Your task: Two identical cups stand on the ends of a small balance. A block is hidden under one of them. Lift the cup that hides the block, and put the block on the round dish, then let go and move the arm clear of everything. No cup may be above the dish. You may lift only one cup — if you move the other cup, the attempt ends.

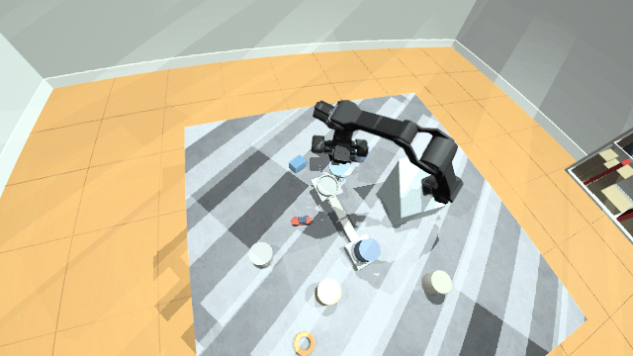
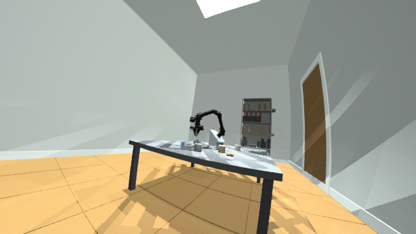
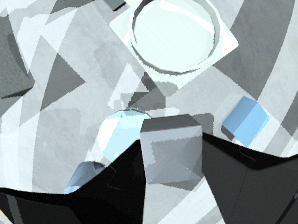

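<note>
The white round dish is 70 mm behind my gripper tip, 40 mm to the right of it and 130 mm below it. The rest, counted from my gripper tip: red toy car 180 mm ahead, 130 mm to the left, 120 mm below; blue cube 110 mm ahead, 100 mm to the right, 110 mm below.
</note>
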